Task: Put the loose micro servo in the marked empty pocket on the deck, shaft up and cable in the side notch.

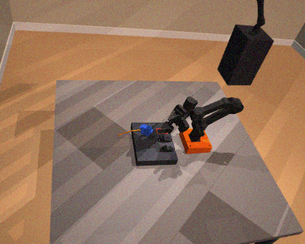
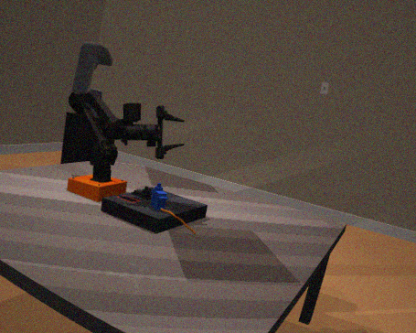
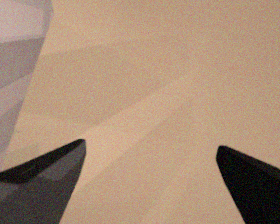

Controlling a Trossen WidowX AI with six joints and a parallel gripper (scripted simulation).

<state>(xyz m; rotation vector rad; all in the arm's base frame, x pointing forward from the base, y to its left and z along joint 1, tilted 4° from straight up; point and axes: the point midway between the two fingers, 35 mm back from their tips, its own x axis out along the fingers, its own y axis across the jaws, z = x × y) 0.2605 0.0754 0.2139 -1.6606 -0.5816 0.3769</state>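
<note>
Now: the dark robot deck 3 cm ahead of my gripper tip, 10 cm to the right of it and 27 cm below it.
</note>
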